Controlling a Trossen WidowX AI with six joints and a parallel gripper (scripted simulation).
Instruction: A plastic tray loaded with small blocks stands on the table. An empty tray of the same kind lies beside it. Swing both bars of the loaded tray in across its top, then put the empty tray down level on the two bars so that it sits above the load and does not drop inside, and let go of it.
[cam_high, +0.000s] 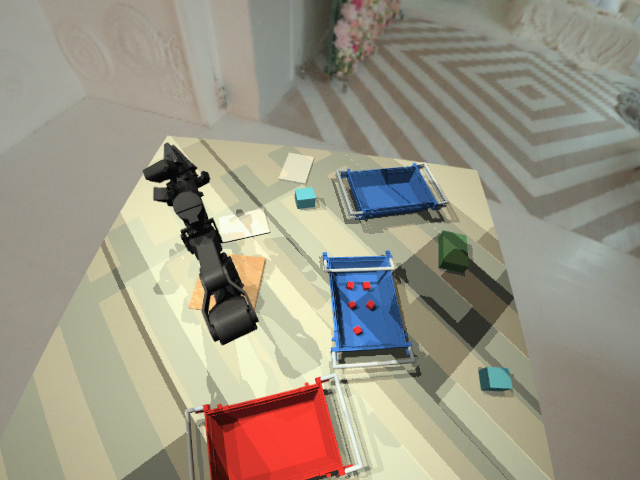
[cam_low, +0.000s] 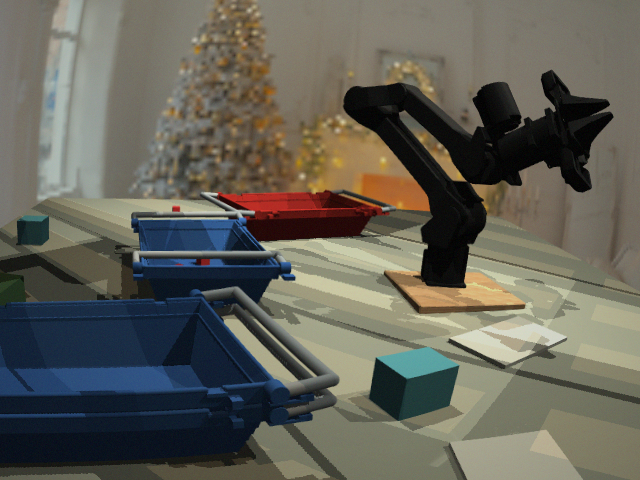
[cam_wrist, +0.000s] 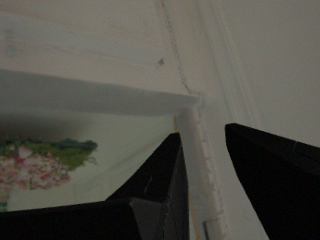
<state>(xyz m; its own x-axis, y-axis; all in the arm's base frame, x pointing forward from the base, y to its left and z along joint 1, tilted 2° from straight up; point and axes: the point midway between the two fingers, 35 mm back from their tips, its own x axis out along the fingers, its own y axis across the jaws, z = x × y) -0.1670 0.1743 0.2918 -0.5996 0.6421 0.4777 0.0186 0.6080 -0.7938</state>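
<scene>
The red tray lies 44 cm ahead of my gripper tip, 49 cm to the right of it and 28 cm below it. Also, from my gripper tip: green block (80 cm ahead, 15 cm to the left, 30 cm below).
</scene>
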